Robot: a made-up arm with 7 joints. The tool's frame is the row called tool.
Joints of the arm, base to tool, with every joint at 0 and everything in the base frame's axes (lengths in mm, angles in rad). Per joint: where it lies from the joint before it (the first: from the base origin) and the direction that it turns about. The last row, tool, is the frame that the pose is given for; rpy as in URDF.
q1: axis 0 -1 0 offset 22.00 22.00 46.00
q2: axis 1 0 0 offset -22.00 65.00 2.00
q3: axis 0 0 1 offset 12.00 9.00 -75.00
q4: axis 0 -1 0 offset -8.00 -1.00 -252.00
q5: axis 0 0 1 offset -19.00 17.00 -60.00
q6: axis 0 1 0 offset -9.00 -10.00 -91.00
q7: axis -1 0 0 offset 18.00 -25.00 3.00
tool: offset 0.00 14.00 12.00 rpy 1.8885 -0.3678 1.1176
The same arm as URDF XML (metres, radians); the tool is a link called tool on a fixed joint. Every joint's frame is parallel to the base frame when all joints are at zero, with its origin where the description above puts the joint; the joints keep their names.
<robot name="arm">
  <link name="base"/>
  <link name="link1"/>
  <link name="link2"/>
  <link name="link3"/>
  <link name="link4"/>
  <link name="link5"/>
  <link name="link6"/>
  <link name="link7"/>
  <link name="tool"/>
  <joint name="q1" type="continuous">
    <parent link="base"/>
    <child link="link1"/>
    <origin xyz="0.022 0.022 0.046" rpy="0 0 0"/>
    <axis xyz="0 -1 0"/>
  </joint>
  <joint name="q2" type="continuous">
    <parent link="link1"/>
    <child link="link2"/>
    <origin xyz="-0.022 0.065 0.002" rpy="0 0 0"/>
    <axis xyz="1 0 0"/>
  </joint>
  <joint name="q3" type="continuous">
    <parent link="link2"/>
    <child link="link3"/>
    <origin xyz="0.012 0.009 -0.075" rpy="0 0 0"/>
    <axis xyz="0 0 1"/>
  </joint>
  <joint name="q4" type="continuous">
    <parent link="link3"/>
    <child link="link4"/>
    <origin xyz="-0.008 -0.001 -0.252" rpy="0 0 0"/>
    <axis xyz="0 -1 0"/>
  </joint>
  <joint name="q5" type="continuous">
    <parent link="link4"/>
    <child link="link5"/>
    <origin xyz="-0.019 0.017 -0.06" rpy="0 0 0"/>
    <axis xyz="0 0 1"/>
  </joint>
  <joint name="q6" type="continuous">
    <parent link="link5"/>
    <child link="link6"/>
    <origin xyz="-0.009 -0.01 -0.091" rpy="0 0 0"/>
    <axis xyz="0 1 0"/>
  </joint>
  <joint name="q7" type="continuous">
    <parent link="link6"/>
    <child link="link7"/>
    <origin xyz="0.018 -0.025 0.003" rpy="0 0 0"/>
    <axis xyz="-1 0 0"/>
  </joint>
  <joint name="tool_fixed" type="fixed">
    <parent link="link7"/>
    <child link="tool"/>
    <origin xyz="0 0.014 0.012" rpy="1.8885 -0.3678 1.1176"/>
  </joint>
</robot>

